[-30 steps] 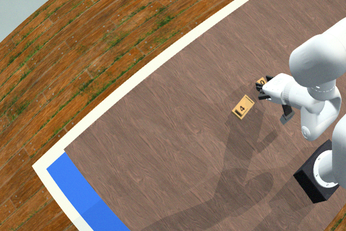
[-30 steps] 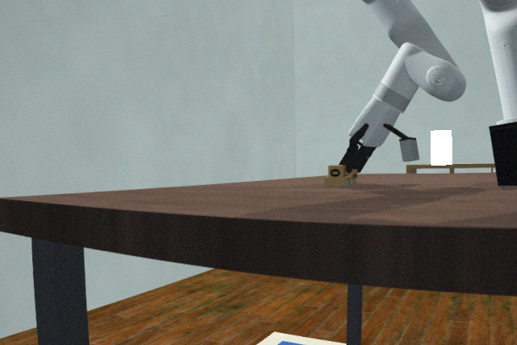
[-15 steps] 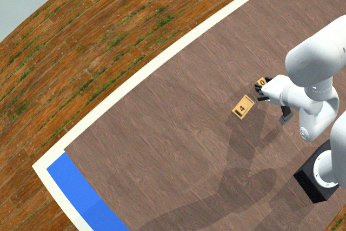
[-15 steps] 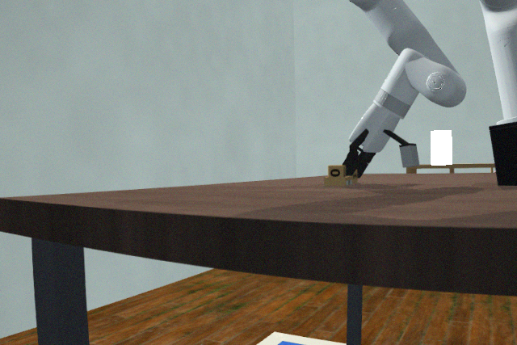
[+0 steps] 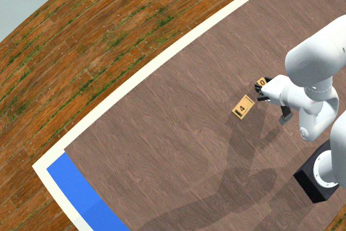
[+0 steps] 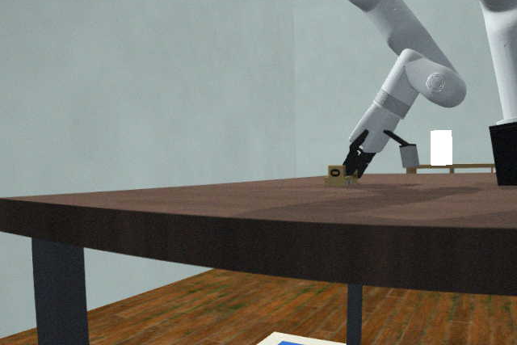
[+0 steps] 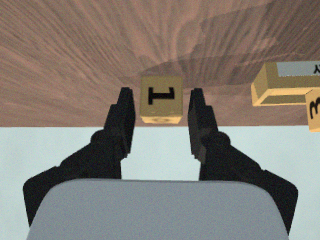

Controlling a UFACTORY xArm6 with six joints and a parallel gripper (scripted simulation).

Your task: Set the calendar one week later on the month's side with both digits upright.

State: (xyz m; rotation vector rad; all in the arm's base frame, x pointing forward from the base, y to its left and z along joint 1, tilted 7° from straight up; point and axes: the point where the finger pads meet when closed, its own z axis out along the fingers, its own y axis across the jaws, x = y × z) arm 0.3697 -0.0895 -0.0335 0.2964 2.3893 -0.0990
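Right now the wooden cube is 20 mm below my hand and 10 mm ahead of it. Round my hand: tray 100 mm to the left, 20 mm below, 10 mm ahead.
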